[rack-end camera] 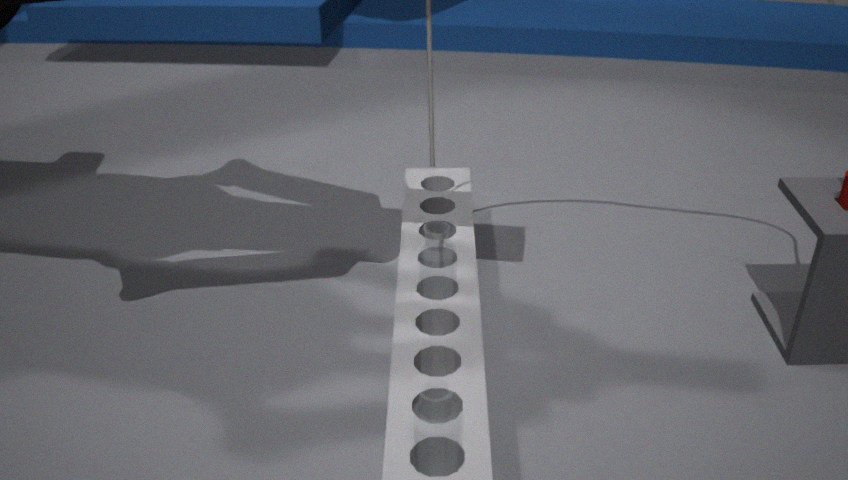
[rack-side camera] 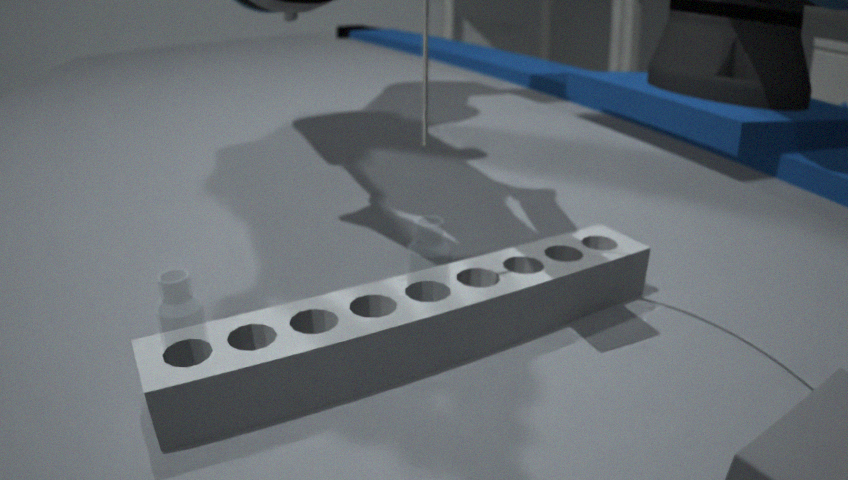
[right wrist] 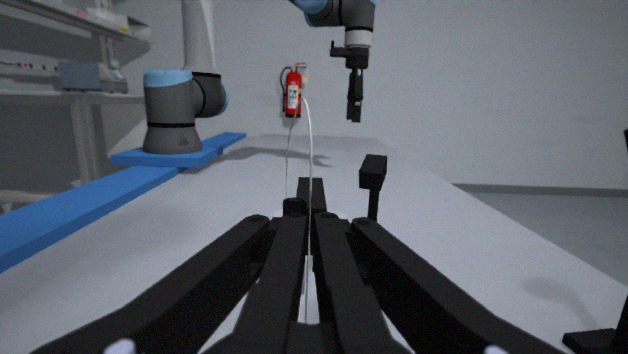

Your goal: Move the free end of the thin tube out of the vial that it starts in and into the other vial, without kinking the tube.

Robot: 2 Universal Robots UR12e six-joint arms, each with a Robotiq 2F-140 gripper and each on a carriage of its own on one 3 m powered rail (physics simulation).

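Note:
The thin tube [rack-side camera: 425, 71] [rack-end camera: 430, 89] [right wrist: 311, 145] hangs nearly straight, its free end in the air above and clear of both vials. It arches over smoothly at its top in the right wrist view. One clear vial [rack-side camera: 429, 246] [rack-end camera: 437, 237] stands around the middle of the white rack [rack-side camera: 357, 368] [rack-end camera: 399, 339]; the other vial [rack-side camera: 175, 303] [rack-end camera: 437, 410] stands near the rack's left end in the rack-side view. My right gripper [right wrist: 309, 195] is shut on the tube, high above the rack. My left gripper [right wrist: 352, 120] hangs far off, side-on; its finger gap is hidden.
A grey bracket [rack-side camera: 797, 434] [rack-end camera: 827, 303] with a red piece [rack-end camera: 844, 193] stands right of the rack. A thin dark curve [rack-side camera: 731, 339] [rack-end camera: 583, 201] runs from rack to bracket. The blue rail [rack-side camera: 487, 59] [rack-end camera: 595, 41] lies behind. A black stand [right wrist: 373, 172] rises beyond my right fingers.

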